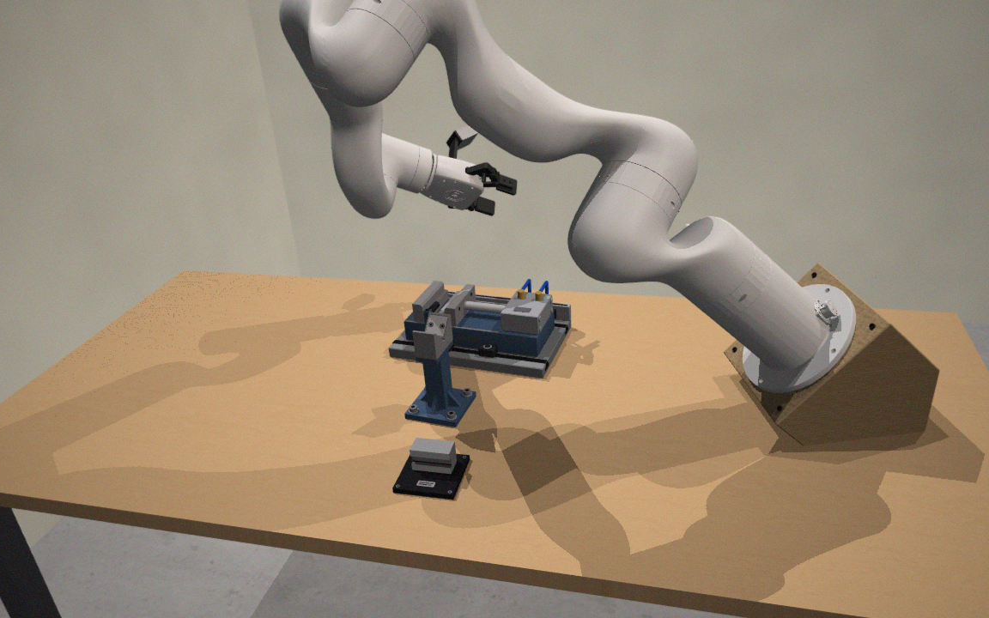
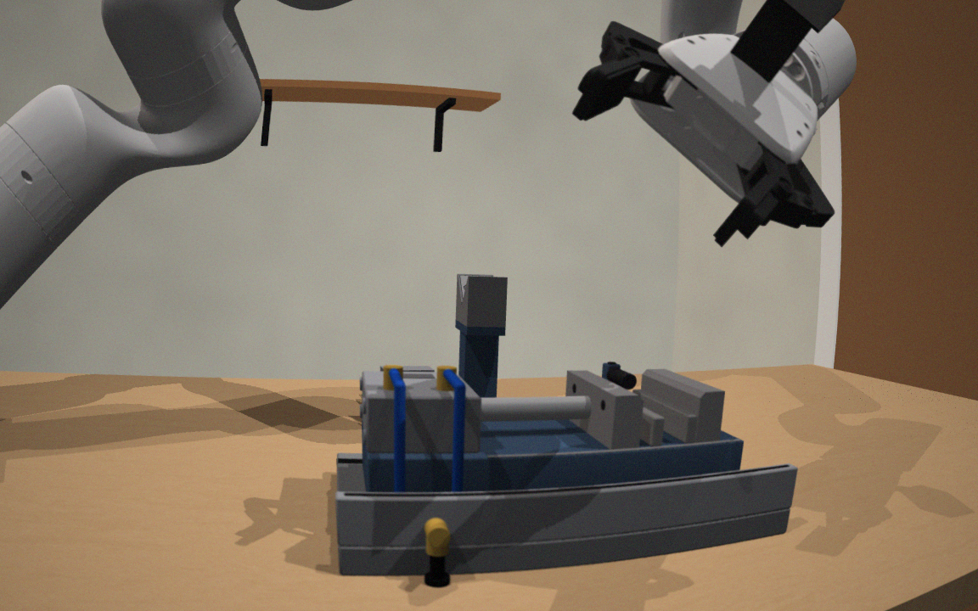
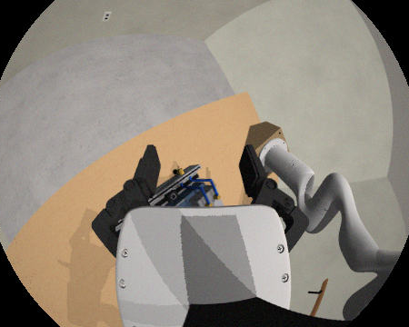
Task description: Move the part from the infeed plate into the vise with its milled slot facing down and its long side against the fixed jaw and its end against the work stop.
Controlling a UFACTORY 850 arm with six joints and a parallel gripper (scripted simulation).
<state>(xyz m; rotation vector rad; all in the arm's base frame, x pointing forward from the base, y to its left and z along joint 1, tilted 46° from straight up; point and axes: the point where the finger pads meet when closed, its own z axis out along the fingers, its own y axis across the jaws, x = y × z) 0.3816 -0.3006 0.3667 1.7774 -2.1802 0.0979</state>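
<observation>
My hand is 51 cm to the right of the part, 21 cm above it and 17 cm past it. The rest, counted from my hand: moving jaw 16 cm to the left, 16 cm below; cylinder rod 16 cm below, 15 cm to the left, 5 cm behind; grey rail 20 cm below, 6 cm to the left, 1 cm behind.
</observation>
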